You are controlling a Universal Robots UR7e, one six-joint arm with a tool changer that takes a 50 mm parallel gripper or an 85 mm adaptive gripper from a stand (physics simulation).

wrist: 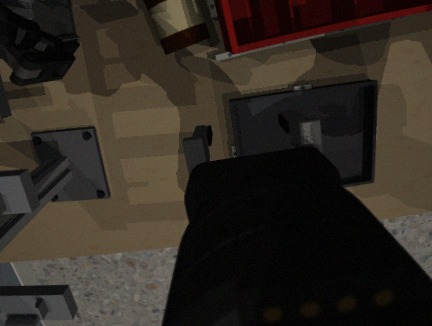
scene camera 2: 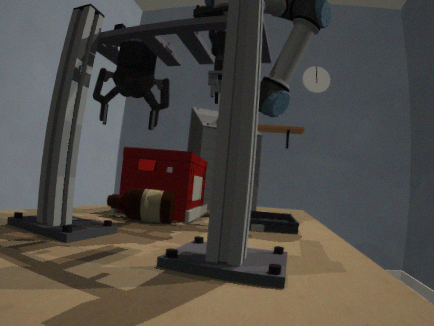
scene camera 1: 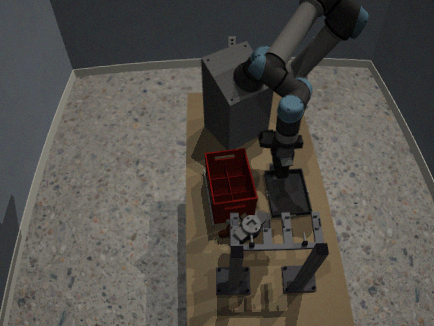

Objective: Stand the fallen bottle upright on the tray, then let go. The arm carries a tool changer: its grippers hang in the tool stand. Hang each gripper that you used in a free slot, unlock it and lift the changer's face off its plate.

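Seen in the pictures: arm's base, link origin: [scene camera 1: 248, 77].
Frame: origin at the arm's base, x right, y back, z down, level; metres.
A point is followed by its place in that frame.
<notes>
The brown bottle with a cream label [scene camera 1: 224, 233] @(x 0.226, y -0.610, z 0.322 m) [scene camera 2: 150, 205] @(x 0.135, y -0.631, z 0.332 m) [wrist: 177, 22] @(x 0.129, y -0.592, z 0.299 m) lies on its side on the table beside the red crate; the stand partly hides it in scene camera 1. The dark tray [scene camera 1: 295, 200] @(x -0.142, y -0.482, z 0.368 m) [scene camera 2: 280, 229] @(x -0.156, y -0.563, z 0.365 m) [wrist: 350, 115] @(x -0.087, y -0.343, z 0.368 m) lies flat on the other side of the crate. My gripper [scene camera 1: 281, 175] [wrist: 245, 129], the parallel one, is on the arm above the tray, open and empty, its fingers apart. The larger adaptive gripper [scene camera 2: 128, 117] hangs in an end slot of the tool stand [scene camera 1: 280, 246] @(x 0.080, y -0.831, z 0.031 m) [scene camera 2: 235, 150] @(x -0.046, y -0.896, z 0.234 m), fingers spread above the bottle; its round coupling plate [scene camera 1: 251, 225] @(x 0.161, y -0.742, z 0.016 m) faces up.
The red crate [scene camera 1: 232, 205] @(x 0.166, y -0.481, z 0.317 m) [scene camera 2: 155, 175] @(x 0.161, y -0.532, z 0.265 m) [wrist: 300, 37] @(x 0.072, y -0.458, z 0.198 m) stands between bottle and tray, close to both. The stand's posts rise from dark base plates [scene camera 1: 233, 287] @(x 0.231, y -0.847, z 0.360 m) [scene camera 2: 225, 275] @(x -0.048, y -0.925, z 0.367 m) [wrist: 75, 145] @(x -0.013, y -0.836, z 0.361 m). The grey robot pedestal [scene camera 1: 240, 120] @(x 0.056, y -0.104, z 0.176 m) stands behind the crate.
</notes>
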